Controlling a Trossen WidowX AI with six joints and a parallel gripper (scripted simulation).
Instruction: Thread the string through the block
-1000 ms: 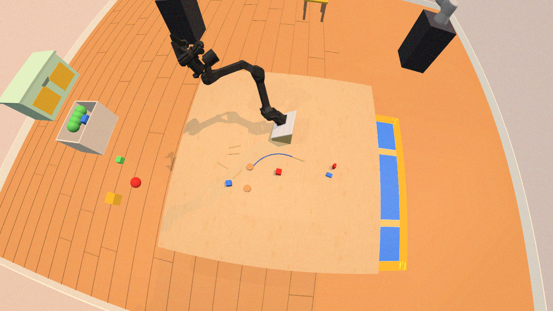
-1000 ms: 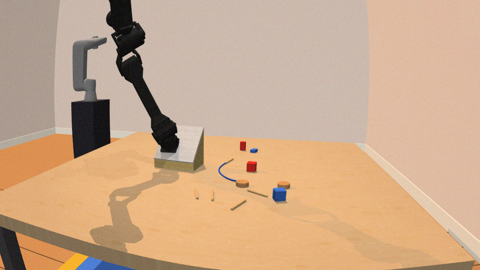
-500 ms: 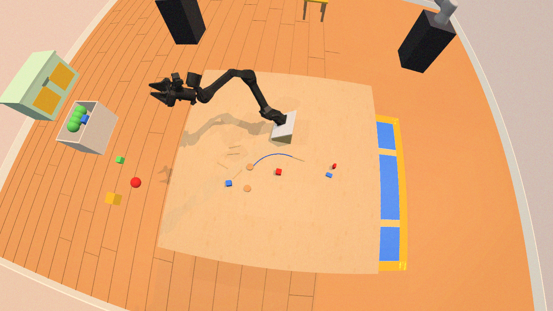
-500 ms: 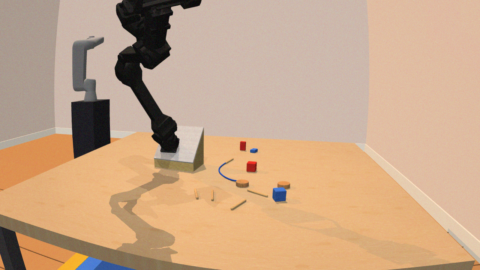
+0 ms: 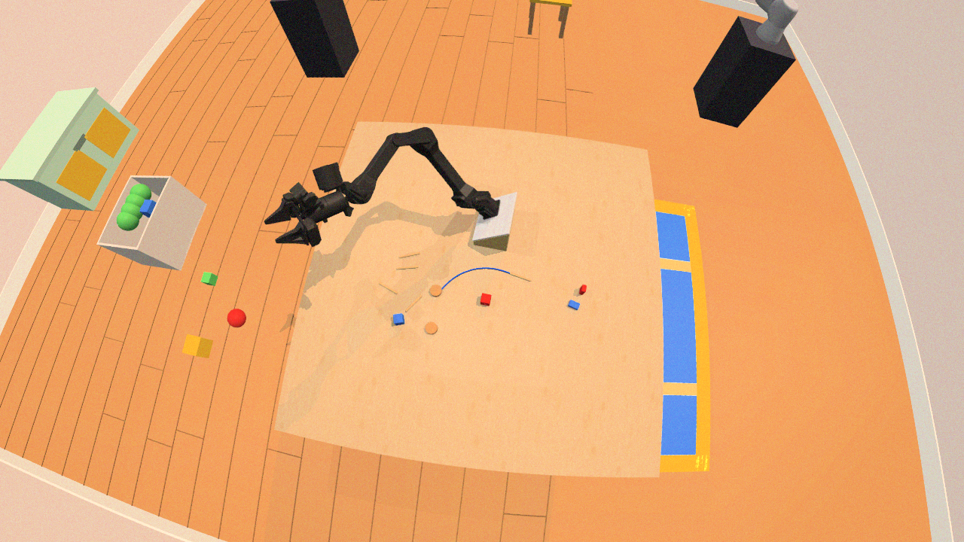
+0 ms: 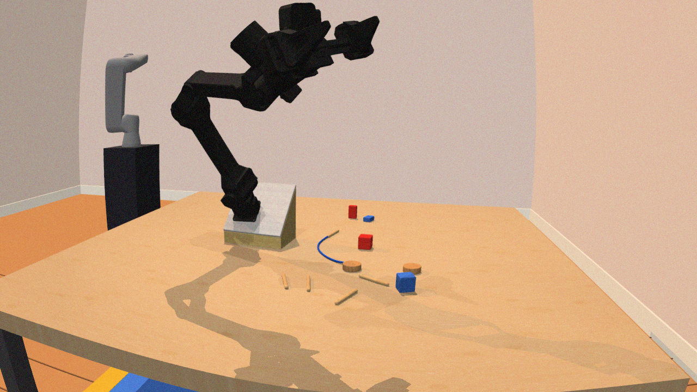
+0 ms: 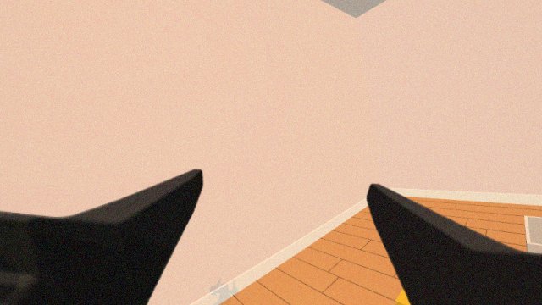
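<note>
Now: gripper tip 4 cm past the red cube, 53 cm to the right of it and 44 cm above it. Also, from my gripper tip: blue cube 7 cm ahead, 26 cm to the left, 44 cm below; thin wooden stick 15 cm behind, 62 cm to the left, 45 cm below; small blue piece 7 cm behind, 83 cm to the left, 45 cm below.
</note>
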